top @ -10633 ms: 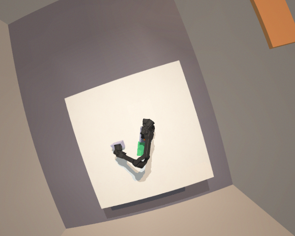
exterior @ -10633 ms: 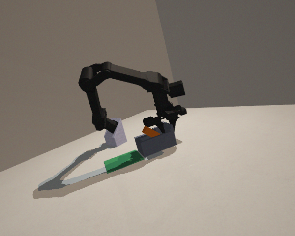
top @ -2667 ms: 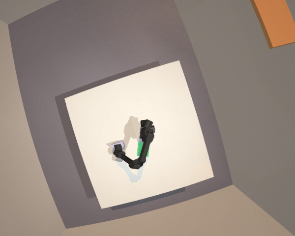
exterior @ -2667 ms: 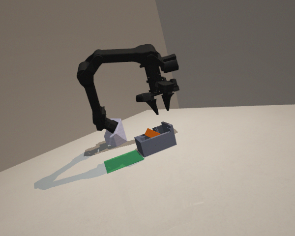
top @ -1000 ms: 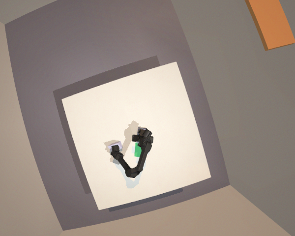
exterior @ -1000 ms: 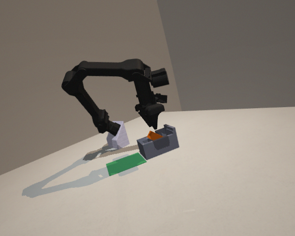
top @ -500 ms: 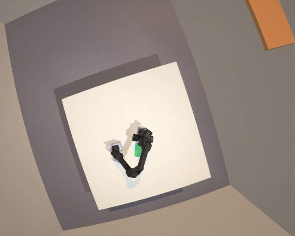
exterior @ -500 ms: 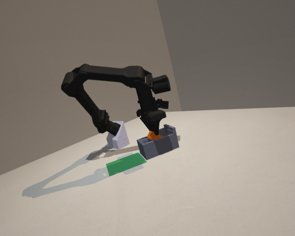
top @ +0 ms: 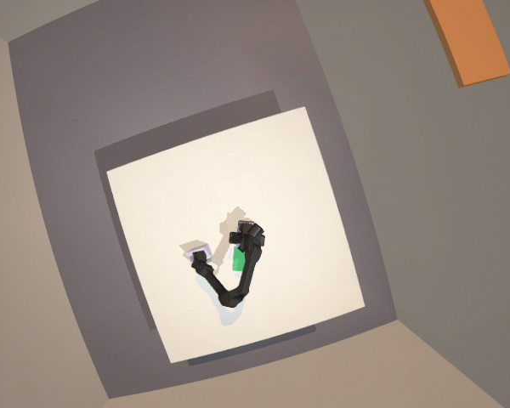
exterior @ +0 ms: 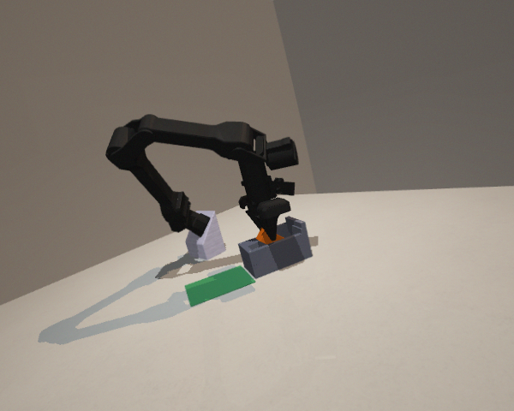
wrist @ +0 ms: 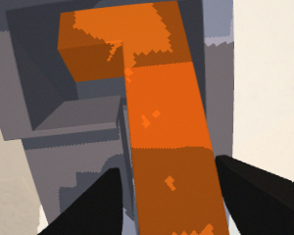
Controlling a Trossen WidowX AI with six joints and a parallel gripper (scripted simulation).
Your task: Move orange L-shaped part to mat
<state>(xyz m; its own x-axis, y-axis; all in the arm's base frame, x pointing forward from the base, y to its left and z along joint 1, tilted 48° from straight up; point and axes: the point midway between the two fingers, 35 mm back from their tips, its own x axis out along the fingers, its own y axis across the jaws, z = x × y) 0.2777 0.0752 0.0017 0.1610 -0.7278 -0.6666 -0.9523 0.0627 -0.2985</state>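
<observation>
Now: the green mat 5 cm behind my gripper tip, 14 cm to the right of it and 8 cm below it. Also, from my gripper tip: orange L-shaped part 3 cm to the left, 3 cm below.
</observation>
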